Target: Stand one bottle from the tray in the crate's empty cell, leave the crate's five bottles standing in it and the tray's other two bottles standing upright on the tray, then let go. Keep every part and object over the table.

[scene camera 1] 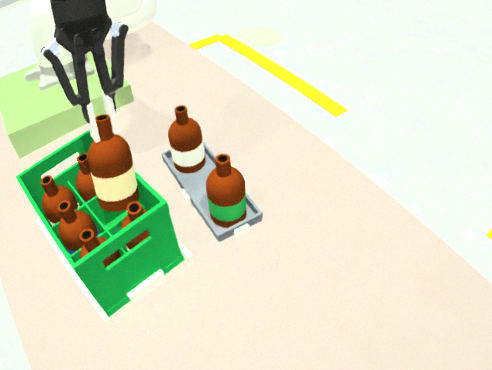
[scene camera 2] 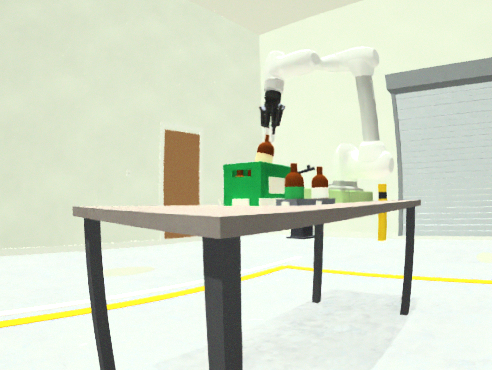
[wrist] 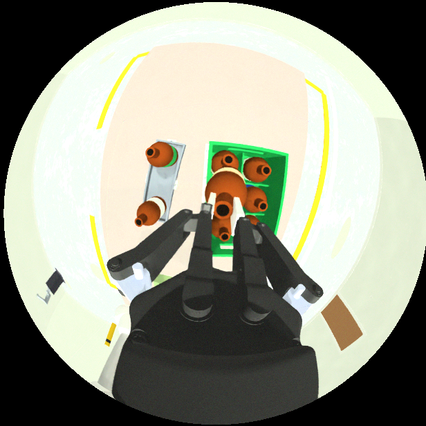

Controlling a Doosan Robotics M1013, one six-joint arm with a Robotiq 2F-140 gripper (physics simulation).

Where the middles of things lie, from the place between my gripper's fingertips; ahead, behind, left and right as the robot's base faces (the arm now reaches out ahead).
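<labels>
My hand: 20 mm short of the cream-labelled brown bottle [scene camera 1: 110,160], 10 mm to the left of it, 50 mm above it. From my hand, green-labelled bottle [scene camera 1: 225,185]: 40 mm ahead, 180 mm to the left, 190 mm below.
</labels>
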